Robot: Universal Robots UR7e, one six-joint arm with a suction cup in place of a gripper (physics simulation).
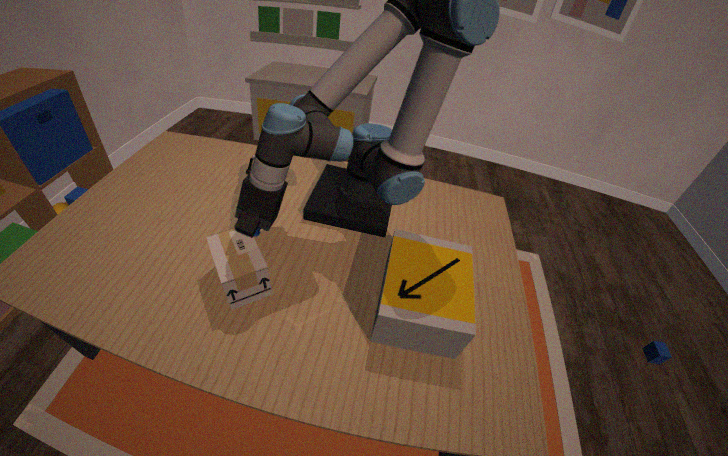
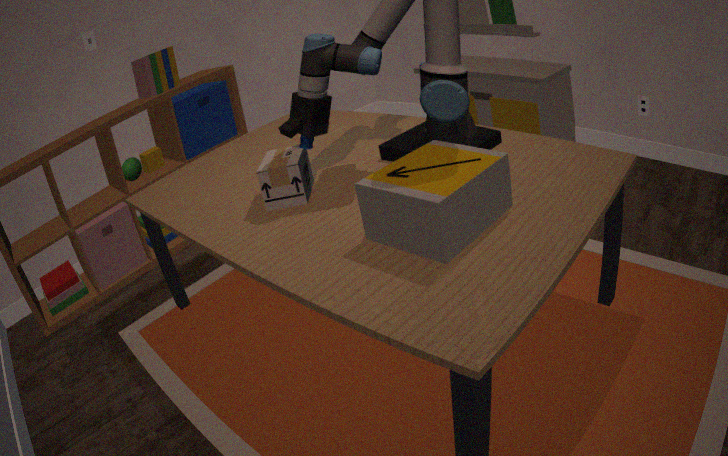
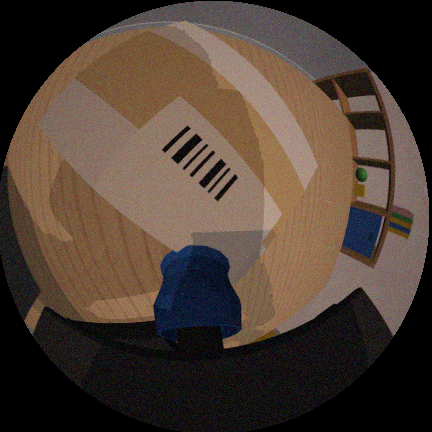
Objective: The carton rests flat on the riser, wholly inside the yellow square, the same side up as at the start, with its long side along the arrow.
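The carton lies flat on the table, left of the riser, with a barcode label on its top and arrow marks on its near end. My suction cup is down on the far end of the carton's top, close to the label and near the edge. The grey riser stands to the right. Its top carries the yellow square with a black arrow. Nothing lies on the riser.
The arm's black base stands behind the riser. A grey cabinet is beyond the table. A bookshelf with a blue bin stands off the table's left side.
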